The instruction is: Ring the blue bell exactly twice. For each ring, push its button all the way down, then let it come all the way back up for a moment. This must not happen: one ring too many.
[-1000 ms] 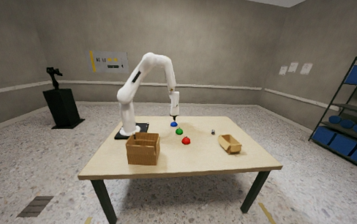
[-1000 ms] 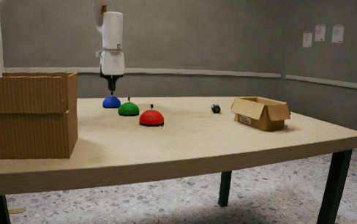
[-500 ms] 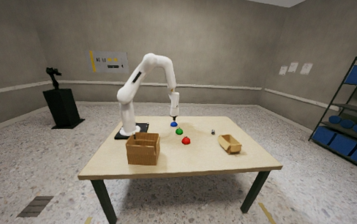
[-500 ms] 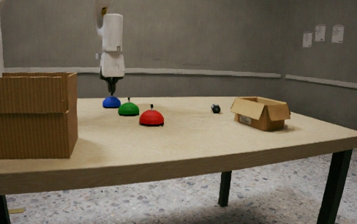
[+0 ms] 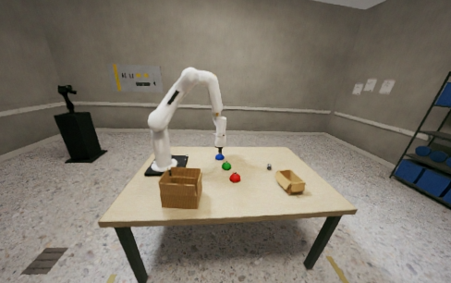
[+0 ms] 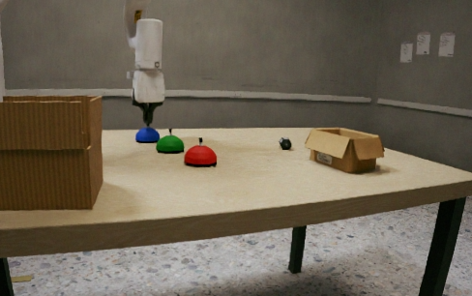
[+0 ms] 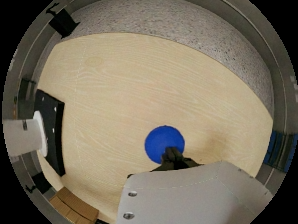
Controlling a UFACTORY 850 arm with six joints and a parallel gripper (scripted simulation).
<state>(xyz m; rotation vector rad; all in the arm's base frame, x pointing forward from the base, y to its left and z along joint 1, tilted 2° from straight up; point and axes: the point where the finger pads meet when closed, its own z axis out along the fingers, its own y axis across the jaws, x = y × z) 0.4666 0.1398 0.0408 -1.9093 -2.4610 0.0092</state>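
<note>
The blue bell lies 4 cm below my hand. From my hand the other things lie so: small dark object 41 cm ahead, 21 cm to the right, 6 cm below; then red bell 32 cm to the right, 8 cm ahead, 4 cm below; then green bell 16 cm to the right, 4 cm below, 4 cm ahead.
</note>
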